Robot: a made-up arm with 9 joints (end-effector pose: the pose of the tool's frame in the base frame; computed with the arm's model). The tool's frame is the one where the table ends.
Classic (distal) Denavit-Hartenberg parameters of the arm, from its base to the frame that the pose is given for. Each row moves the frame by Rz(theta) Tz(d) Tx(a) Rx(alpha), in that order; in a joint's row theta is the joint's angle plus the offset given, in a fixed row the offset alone. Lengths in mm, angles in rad.
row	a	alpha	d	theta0
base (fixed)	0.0	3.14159	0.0	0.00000
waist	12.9	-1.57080	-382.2	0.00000
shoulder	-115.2	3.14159	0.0	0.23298
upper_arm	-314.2	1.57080	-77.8	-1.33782
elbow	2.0	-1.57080	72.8	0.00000
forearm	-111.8	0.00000	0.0	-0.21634
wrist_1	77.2	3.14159	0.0	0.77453
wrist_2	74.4	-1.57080	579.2	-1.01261
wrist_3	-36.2	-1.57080	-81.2	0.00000
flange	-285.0	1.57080	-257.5	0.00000
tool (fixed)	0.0	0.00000	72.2	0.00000
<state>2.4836 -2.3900 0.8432 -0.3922 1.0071 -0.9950 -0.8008 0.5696 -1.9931</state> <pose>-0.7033 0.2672 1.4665 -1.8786 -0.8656 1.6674</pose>
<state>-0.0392 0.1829 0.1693 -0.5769 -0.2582 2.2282 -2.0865 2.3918 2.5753</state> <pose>-0.1068 -0.2108 -0.1939 -1.1889 0.5778 -1.5064</pose>
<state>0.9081 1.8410 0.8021 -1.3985 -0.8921 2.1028 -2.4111 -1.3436 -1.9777</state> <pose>0.3706 -1.0794 0.1845 -0.6785 -0.1836 1.0719</pose>
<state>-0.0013 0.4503 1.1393 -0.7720 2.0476 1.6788 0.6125 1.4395 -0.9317</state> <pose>-0.9730 -0.8854 0.0901 -1.8197 -2.0578 0.7012</pose>
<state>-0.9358 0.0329 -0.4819 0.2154 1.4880 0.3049 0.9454 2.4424 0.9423</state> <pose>0.6718 -0.0826 0.1023 1.1650 -0.3962 -2.6190</pose>
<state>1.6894 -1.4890 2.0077 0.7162 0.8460 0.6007 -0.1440 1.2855 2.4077</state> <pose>-0.7510 -0.0500 0.8685 0.5456 1.3802 -1.5379</pose>
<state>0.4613 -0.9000 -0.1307 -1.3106 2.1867 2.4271 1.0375 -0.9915 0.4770</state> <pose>-0.6481 0.2432 -0.1233 0.7352 -1.9394 -2.1035</pose>
